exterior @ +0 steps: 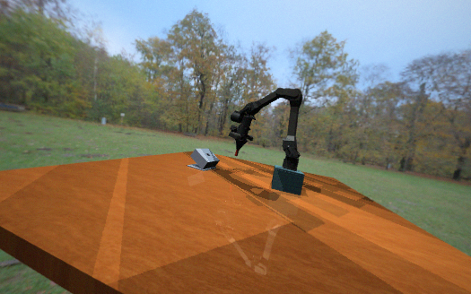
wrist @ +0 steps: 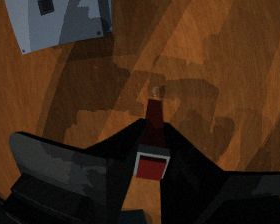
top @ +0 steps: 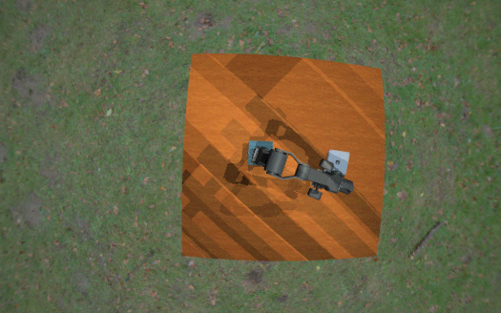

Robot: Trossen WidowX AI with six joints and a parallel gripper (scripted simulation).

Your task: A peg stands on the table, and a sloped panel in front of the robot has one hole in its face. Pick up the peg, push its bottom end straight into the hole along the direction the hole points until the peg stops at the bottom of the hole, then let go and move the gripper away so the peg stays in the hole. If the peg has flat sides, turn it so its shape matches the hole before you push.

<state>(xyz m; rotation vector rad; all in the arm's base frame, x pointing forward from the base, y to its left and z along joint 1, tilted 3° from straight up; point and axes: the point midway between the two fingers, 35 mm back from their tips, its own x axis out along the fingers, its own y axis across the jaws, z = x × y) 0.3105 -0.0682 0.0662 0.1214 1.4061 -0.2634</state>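
The grey sloped panel lies 150 mm ahead of my gripper tip, 110 mm to the left of it and 80 mm below it. From my gripper tip the other things lie so: red peg 20 mm above.
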